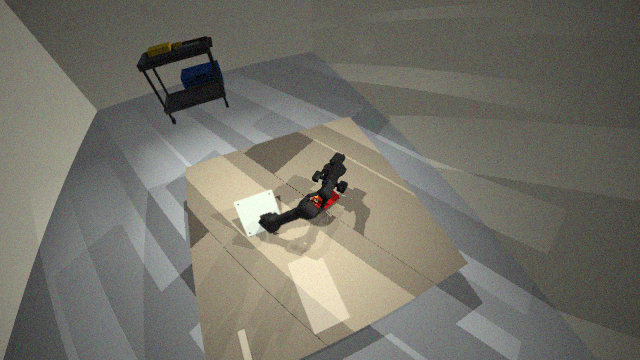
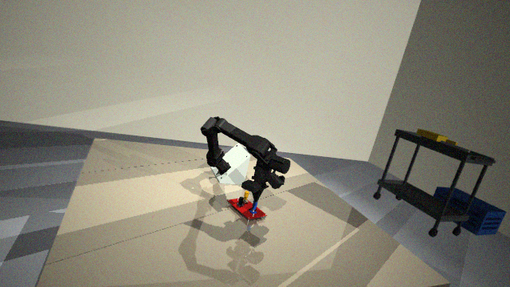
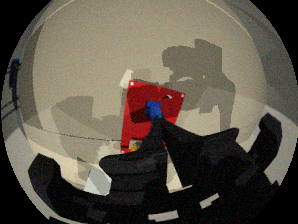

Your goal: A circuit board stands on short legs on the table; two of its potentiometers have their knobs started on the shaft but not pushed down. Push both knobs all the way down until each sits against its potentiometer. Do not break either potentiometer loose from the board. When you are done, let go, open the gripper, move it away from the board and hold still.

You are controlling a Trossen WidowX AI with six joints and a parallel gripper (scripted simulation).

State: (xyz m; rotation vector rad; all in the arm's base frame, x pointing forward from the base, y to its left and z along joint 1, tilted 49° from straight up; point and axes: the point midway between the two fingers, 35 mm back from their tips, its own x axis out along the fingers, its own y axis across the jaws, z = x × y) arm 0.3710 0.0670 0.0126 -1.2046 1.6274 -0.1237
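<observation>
Right now my gripper tip is 1 cm above the blue knob. Also, from my gripper tip: yellow knob (8 cm behind, 2 cm below, 1 cm to the right).
</observation>
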